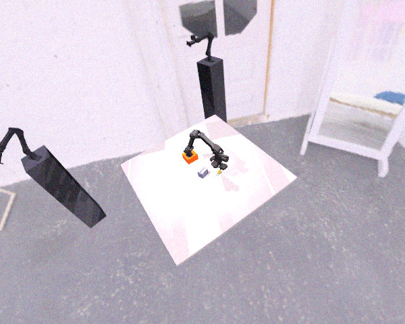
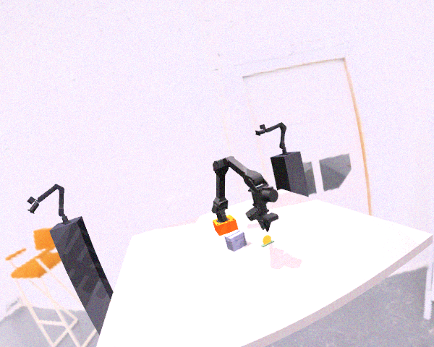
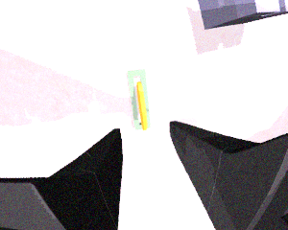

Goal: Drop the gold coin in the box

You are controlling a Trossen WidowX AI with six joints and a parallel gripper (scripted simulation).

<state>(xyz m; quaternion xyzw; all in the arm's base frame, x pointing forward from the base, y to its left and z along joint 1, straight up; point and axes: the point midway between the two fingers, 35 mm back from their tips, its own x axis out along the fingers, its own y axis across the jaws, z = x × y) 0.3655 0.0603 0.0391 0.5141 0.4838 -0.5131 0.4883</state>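
Now: gripper tip 5 cm above the gold coin.
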